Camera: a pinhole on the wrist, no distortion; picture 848 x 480 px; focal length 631.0 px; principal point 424.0 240.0 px. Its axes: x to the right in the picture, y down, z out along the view. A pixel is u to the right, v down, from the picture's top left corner.
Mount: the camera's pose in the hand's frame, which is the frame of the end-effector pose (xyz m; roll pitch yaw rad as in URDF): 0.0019 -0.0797 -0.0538 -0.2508 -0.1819 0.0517
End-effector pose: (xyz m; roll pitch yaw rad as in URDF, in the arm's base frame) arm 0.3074 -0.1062 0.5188 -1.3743 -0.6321 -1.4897
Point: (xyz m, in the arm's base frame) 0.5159 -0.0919 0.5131
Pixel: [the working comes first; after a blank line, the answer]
In the camera's frame: 0.0499 0.0599 0.2762

538.1 376.8
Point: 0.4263 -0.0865 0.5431
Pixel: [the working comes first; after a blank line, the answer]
In the camera's frame: 0.0402 0.0326 0.1861

560.4 350.7
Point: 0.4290 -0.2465 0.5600
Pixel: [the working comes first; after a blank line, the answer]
In the camera's frame: 0.1758 0.1130 0.1538

outside the picture
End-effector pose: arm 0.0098 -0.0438 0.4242 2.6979 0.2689 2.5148
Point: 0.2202 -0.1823 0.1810
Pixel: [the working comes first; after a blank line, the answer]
In the camera's frame: -0.1189 -0.1181 0.3395

203.1 20.5
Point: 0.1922 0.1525 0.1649
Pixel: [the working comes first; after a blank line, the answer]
In the camera's frame: 0.1182 0.1044 0.4258

599.2 394.7
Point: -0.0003 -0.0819 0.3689
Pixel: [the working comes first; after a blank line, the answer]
In the camera's frame: 0.0165 -0.0005 0.0907

538.5 236.2
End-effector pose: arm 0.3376 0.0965 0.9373 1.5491 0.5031 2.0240
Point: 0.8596 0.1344 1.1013
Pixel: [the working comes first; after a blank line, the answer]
In the camera's frame: -0.1430 -0.0152 0.5908

271.2 223.8
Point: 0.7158 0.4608 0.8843
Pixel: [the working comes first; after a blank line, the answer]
In the camera's frame: 0.2679 -0.0386 0.5206

748.7 193.2
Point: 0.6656 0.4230 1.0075
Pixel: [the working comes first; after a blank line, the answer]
In the camera's frame: 0.1937 0.0766 0.5018

667.6 336.3
